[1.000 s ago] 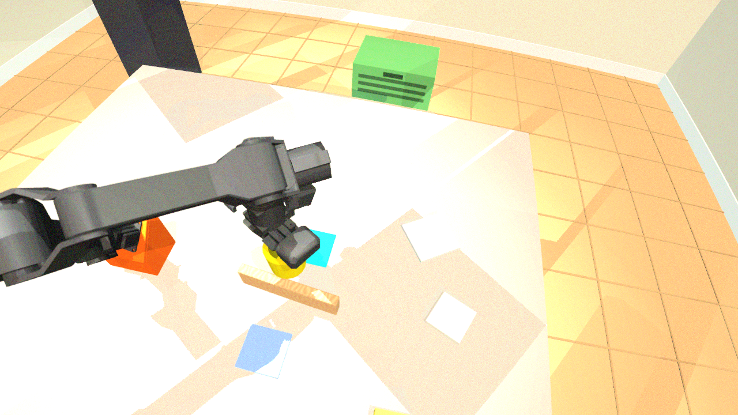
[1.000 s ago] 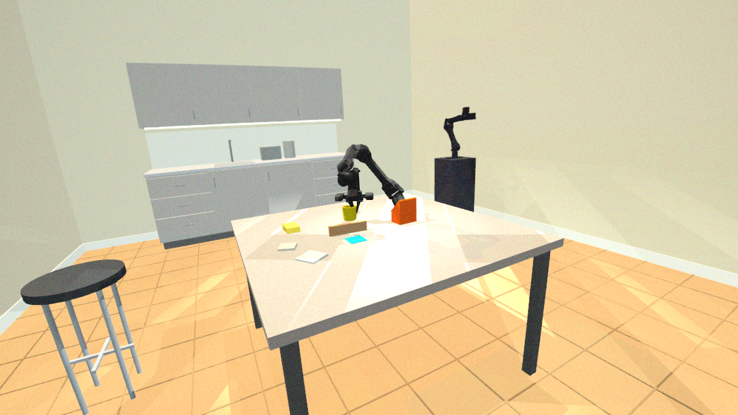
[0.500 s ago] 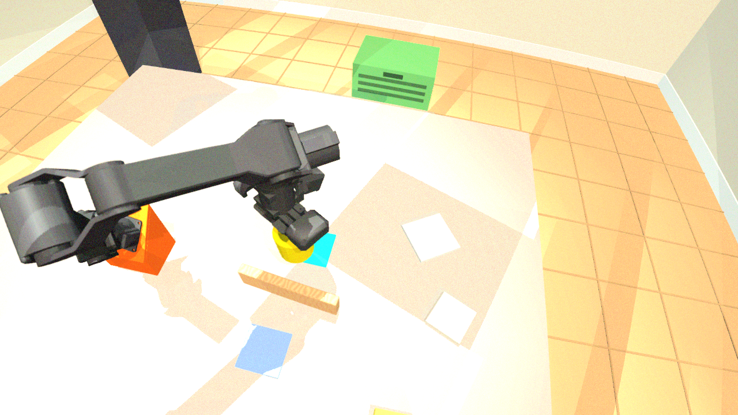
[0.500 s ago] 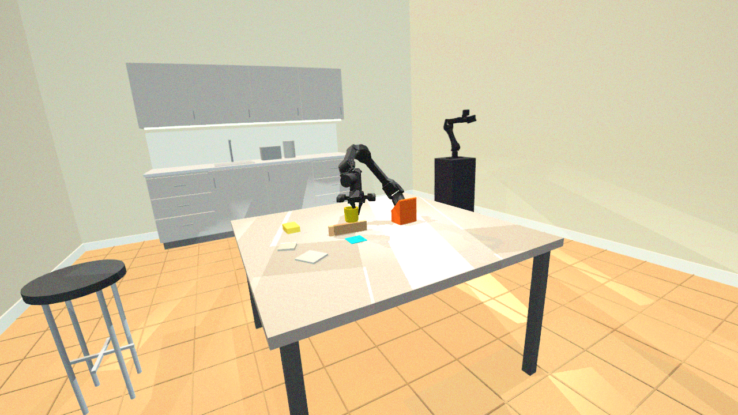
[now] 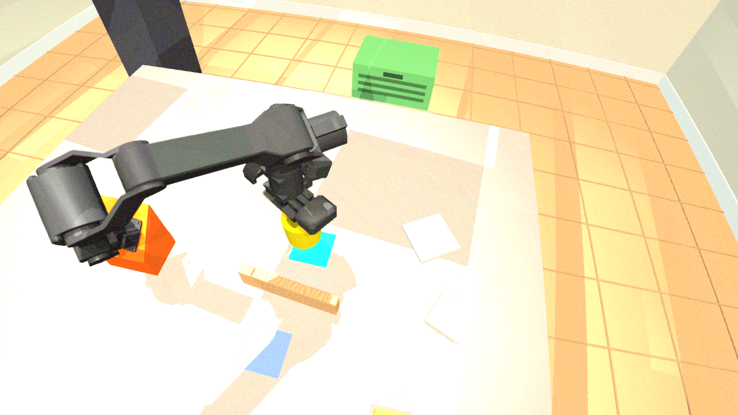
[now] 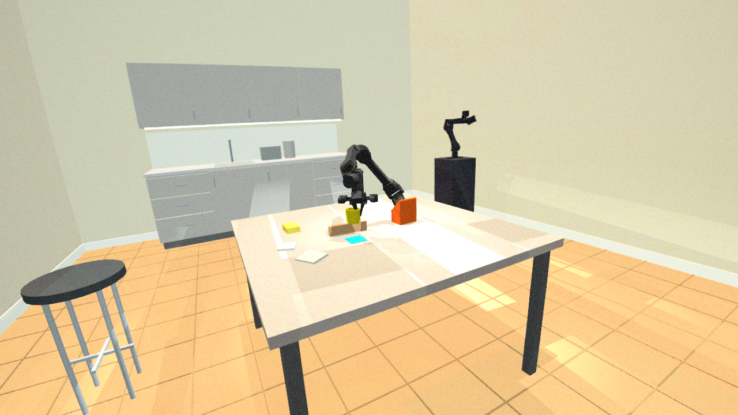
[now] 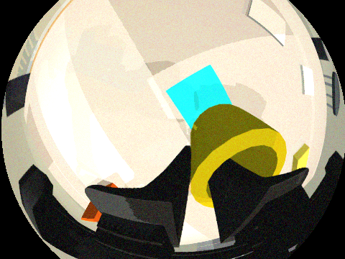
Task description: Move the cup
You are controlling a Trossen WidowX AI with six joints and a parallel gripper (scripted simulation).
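Now: gripper tip 120 mm above the cyan pad, 30 mm short of it and 10 mm to the right of it. The rest, counted from my gripper tip: light blue pad (220 mm to the right, 120 mm below, 20 mm ahead); then wooden bar (110 mm to the right, 100 mm below, 20 mm ahead); then yellow cup (20 mm ahead, 10 mm to the right).
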